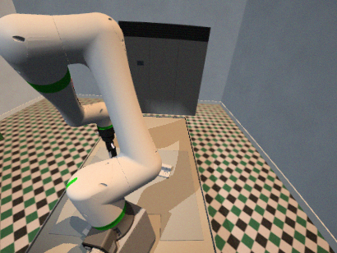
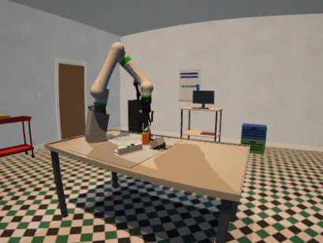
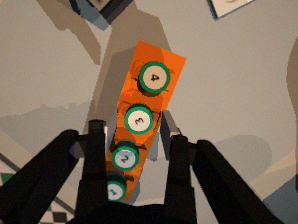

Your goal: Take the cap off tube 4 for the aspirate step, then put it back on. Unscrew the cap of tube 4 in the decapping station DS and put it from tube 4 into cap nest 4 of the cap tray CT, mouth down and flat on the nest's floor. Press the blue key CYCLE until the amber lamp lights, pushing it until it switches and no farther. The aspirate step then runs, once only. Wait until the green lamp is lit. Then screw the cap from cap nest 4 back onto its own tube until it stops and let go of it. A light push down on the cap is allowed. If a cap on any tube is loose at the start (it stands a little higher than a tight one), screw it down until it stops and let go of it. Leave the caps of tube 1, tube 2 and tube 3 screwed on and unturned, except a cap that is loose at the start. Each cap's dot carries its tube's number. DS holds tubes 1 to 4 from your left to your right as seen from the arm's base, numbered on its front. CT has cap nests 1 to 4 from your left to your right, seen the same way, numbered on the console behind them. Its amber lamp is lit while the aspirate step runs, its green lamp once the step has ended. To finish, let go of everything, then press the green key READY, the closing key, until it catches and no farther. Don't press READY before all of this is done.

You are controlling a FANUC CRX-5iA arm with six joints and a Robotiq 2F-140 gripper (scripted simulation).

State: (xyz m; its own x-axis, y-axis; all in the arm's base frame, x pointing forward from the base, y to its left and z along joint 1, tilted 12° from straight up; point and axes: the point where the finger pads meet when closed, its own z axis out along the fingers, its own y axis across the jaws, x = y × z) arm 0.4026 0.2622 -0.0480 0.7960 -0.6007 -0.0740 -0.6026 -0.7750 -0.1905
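Right now my hand is 170 mm short of the green key READY, 100 mm to the left of it and 80 mm above it. The rest, counted from my hand: blue key CYCLE (160 mm ahead, 50 mm to the right, 80 mm below); key box (190 mm ahead, 70 mm to the right, 90 mm below).
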